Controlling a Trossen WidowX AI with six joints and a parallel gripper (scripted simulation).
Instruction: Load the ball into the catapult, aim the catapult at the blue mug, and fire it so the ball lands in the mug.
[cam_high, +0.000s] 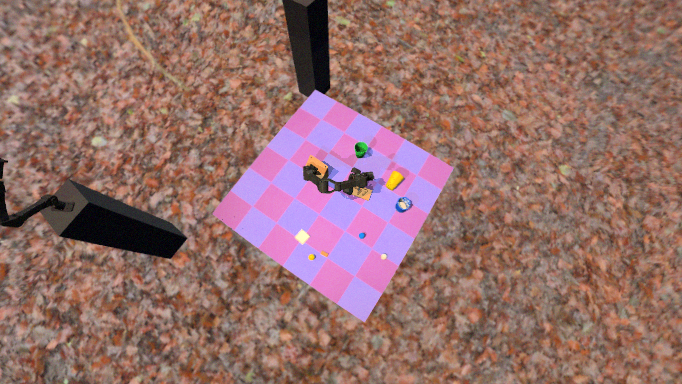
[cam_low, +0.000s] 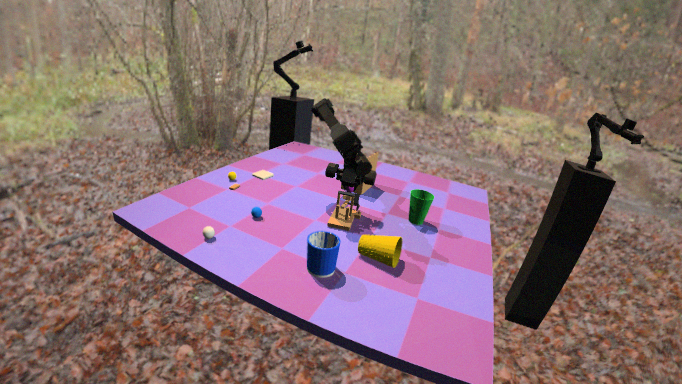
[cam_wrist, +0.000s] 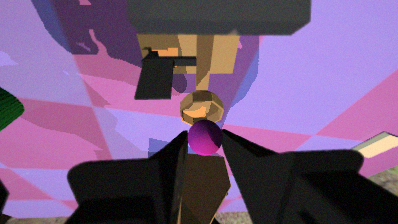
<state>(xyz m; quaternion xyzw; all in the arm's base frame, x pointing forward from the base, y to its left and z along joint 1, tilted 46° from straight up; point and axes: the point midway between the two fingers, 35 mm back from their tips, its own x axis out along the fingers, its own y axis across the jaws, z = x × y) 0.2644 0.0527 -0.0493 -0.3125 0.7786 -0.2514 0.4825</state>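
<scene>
Now: the small ball 10 mm above my gripper tip. From my gripper tip the other things lie so: green cup 270 mm to the left, 80 mm behind, 50 mm below; blue ball 280 mm ahead, 230 mm to the right, 60 mm below; wooden catapult 60 mm ahead, 30 mm to the left, 30 mm below.
</scene>
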